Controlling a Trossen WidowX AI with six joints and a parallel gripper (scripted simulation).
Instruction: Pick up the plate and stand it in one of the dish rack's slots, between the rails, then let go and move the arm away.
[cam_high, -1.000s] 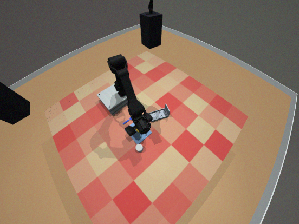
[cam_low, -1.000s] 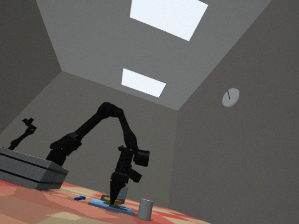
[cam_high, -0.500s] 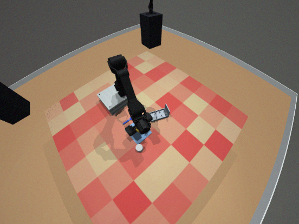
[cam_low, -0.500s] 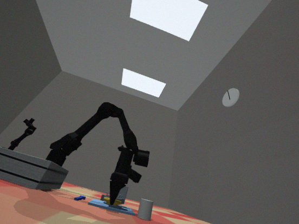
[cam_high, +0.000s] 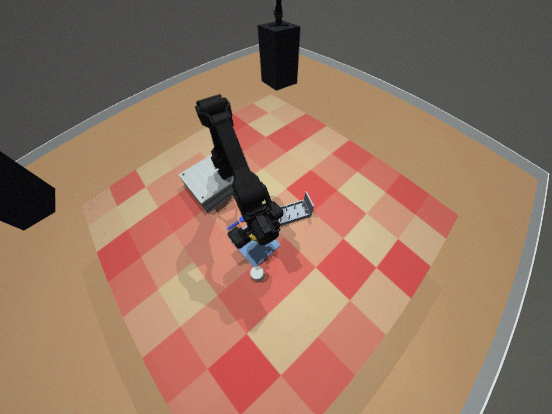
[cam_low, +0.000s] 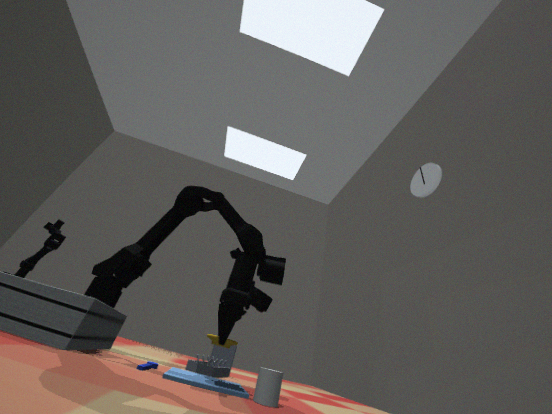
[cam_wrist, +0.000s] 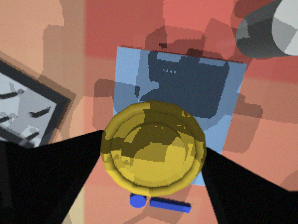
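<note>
Right now my gripper tip is 17 cm to the right of the grey dish rack, 5 cm above it and 2 cm past it. Also, from my gripper tip: yellow plate 1 cm above; blue spoon 12 cm behind, 7 cm below, 3 cm to the right; light blue mat 7 cm below, 2 cm to the right, 1 cm behind.
</note>
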